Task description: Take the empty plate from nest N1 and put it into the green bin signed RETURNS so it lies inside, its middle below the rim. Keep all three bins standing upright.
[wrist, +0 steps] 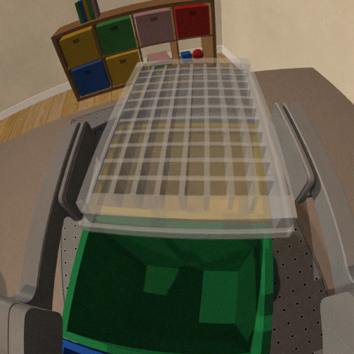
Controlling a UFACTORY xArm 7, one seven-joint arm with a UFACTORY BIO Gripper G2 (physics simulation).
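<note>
A clear, gridded empty plate [187,150] is held between the two fingers of my gripper [189,170], which is shut on its long sides. The plate is see-through, and its near edge lies over the far part of the green bin. The green bin [170,295] stands open and upright below and nearer in the view, with its inside walls and floor showing. The plate is above the bins, not inside the green bin. The RETURNS sign and nest N1 do not show.
A yellow bin [187,206] shows through the plate, beyond the green bin. A strip of the blue bin [75,346] shows at the bottom left. A perforated grey board [297,270] lies under the bins. A shelf unit [65,31] with coloured boxes stands at the back.
</note>
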